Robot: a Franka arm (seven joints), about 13 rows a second.
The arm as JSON. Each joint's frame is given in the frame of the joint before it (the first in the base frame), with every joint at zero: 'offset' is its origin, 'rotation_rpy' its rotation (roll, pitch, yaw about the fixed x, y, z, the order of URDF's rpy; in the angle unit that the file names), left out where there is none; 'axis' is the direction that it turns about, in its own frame. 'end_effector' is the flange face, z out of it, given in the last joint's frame.
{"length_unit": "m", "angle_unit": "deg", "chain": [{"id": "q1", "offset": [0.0, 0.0, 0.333], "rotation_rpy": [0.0, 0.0, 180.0], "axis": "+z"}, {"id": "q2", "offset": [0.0, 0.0, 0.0], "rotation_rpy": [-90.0, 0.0, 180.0], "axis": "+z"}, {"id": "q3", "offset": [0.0, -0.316, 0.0], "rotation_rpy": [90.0, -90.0, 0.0], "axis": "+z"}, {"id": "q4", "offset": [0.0, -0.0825, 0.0], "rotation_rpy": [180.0, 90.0, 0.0], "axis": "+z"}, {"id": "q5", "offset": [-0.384, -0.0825, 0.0], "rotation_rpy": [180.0, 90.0, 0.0], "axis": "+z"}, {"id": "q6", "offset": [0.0, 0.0, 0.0], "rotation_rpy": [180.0, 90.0, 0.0], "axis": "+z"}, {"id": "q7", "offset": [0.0, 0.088, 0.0], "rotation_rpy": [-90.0, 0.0, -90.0], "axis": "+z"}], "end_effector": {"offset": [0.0, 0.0, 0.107], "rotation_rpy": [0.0, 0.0, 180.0]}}
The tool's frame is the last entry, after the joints.
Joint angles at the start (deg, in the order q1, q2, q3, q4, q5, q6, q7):
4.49 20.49 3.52 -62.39 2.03 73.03 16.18
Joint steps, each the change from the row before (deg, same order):
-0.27 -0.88 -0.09 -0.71 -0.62 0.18 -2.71
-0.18 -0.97 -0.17 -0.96 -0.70 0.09 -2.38
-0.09 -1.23 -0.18 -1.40 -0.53 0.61 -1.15
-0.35 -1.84 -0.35 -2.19 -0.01 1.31 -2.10
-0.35 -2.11 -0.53 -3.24 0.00 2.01 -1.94
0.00 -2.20 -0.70 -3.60 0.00 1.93 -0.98
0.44 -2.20 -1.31 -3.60 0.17 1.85 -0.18
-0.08 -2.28 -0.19 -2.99 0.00 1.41 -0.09
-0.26 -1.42 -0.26 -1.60 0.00 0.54 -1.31
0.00 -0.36 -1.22 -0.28 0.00 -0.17 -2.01
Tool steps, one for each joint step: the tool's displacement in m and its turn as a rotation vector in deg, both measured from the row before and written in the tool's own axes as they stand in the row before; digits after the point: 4 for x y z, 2 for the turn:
-0.0031 0.0056 -0.0038 -0.50 0.51 -2.19
-0.0038 0.0054 -0.0026 -0.69 0.26 -1.84
-0.0044 0.0040 -0.0025 -0.50 0.54 -0.74
-0.0057 0.0071 -0.0034 0.05 0.97 -1.42
-0.0051 0.0085 0.0012 0.00 0.89 -1.07
-0.0063 0.0065 0.0037 -0.09 0.54 -0.29
-0.0069 0.0076 0.0043 0.04 0.45 0.66
-0.0092 0.0033 -0.0002 0.06 0.70 0.18
-0.0063 0.0056 -0.0016 0.05 0.36 -0.79
-0.0018 0.0116 -0.0010 0.00 -0.08 -0.79

